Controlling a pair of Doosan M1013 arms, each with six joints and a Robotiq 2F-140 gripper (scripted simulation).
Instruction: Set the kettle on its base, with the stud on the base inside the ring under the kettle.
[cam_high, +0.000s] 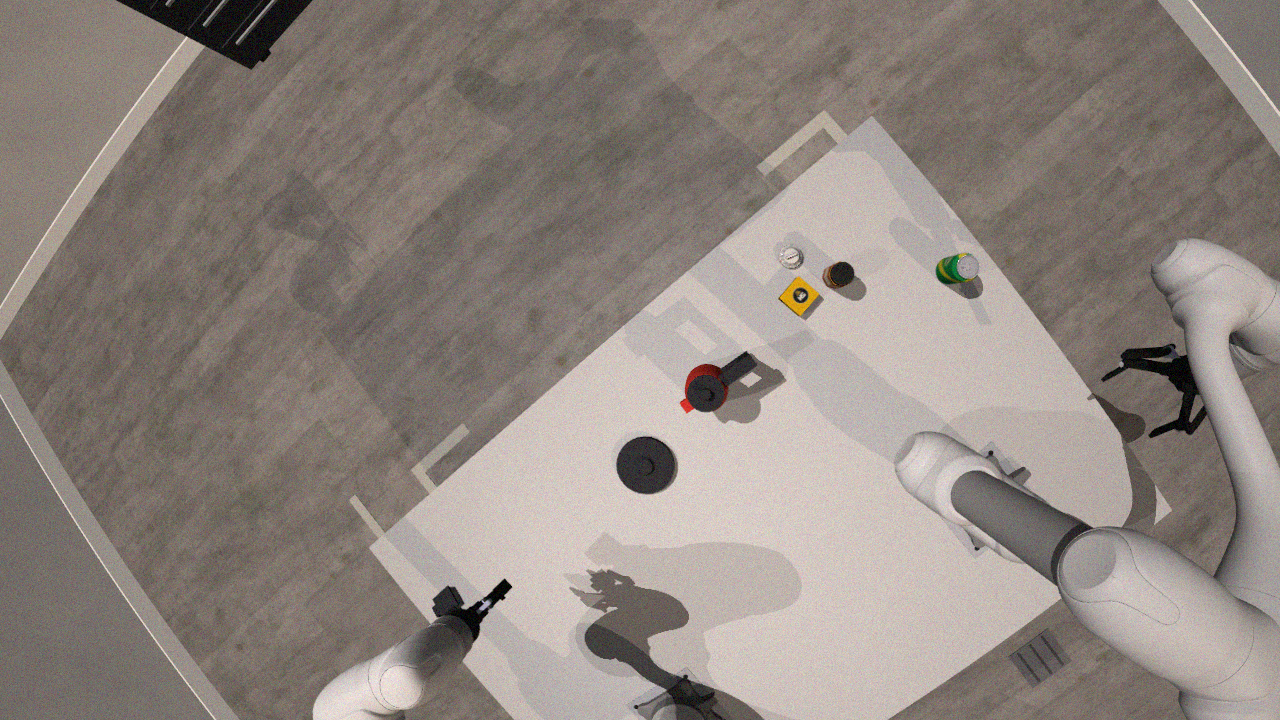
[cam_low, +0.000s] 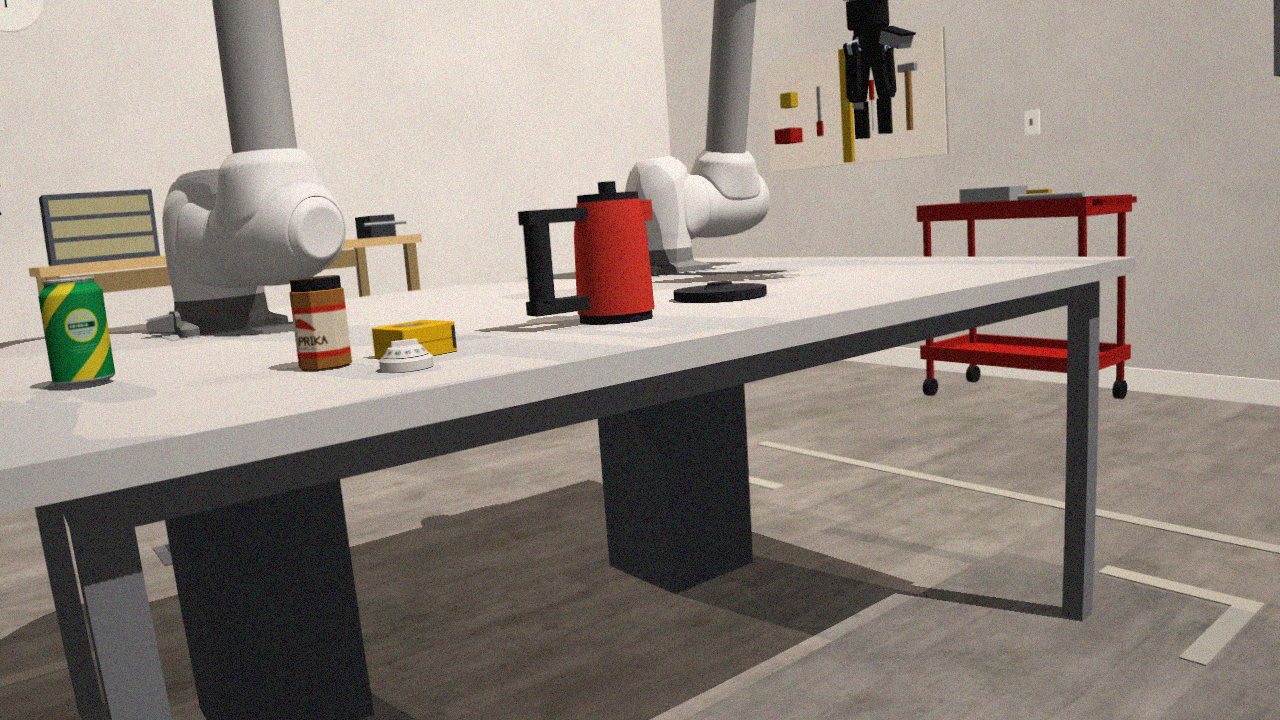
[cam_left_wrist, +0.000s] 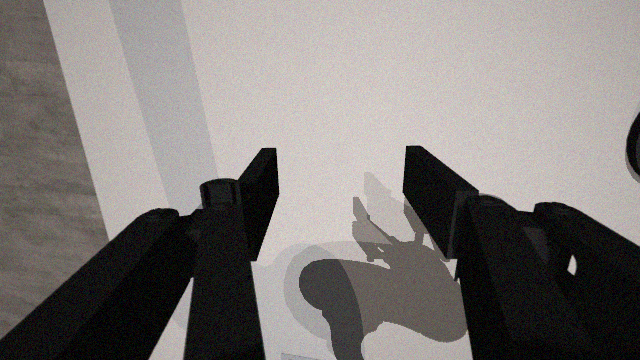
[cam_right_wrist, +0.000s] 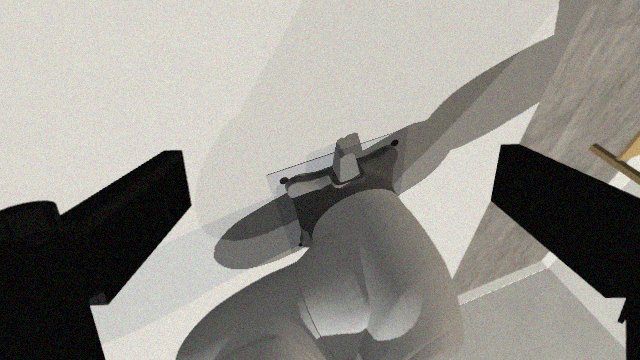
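My left hand is 5 cm short of the red kettle, 69 cm to the left of it and 19 cm above it. Round my left hand: round black base: 1 cm behind, 41 cm to the right, 27 cm below; yellow box: 8 cm ahead, 97 cm to the right, 27 cm below; white dial timer: 16 cm ahead, 102 cm to the right, 28 cm below.
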